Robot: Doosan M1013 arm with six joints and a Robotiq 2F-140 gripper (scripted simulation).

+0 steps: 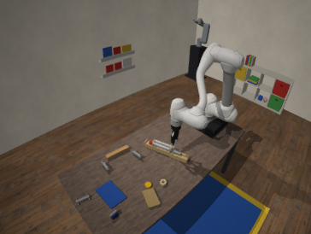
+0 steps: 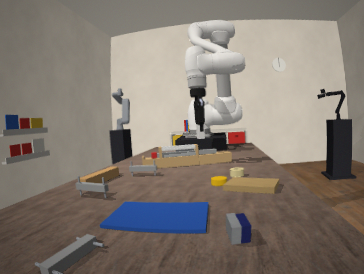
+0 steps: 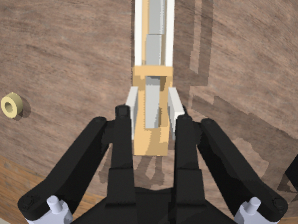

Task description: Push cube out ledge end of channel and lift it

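My hand is 90 mm short of the red cube, 200 mm to the left of it and 90 mm above it. From my hand the other things lie so: yellow disc 360 mm ahead, 130 mm to the left, 140 mm below; wooden board 410 mm ahead, 240 mm to the left, 140 mm below; channel 50 mm ahead, 100 mm to the right, 100 mm below.
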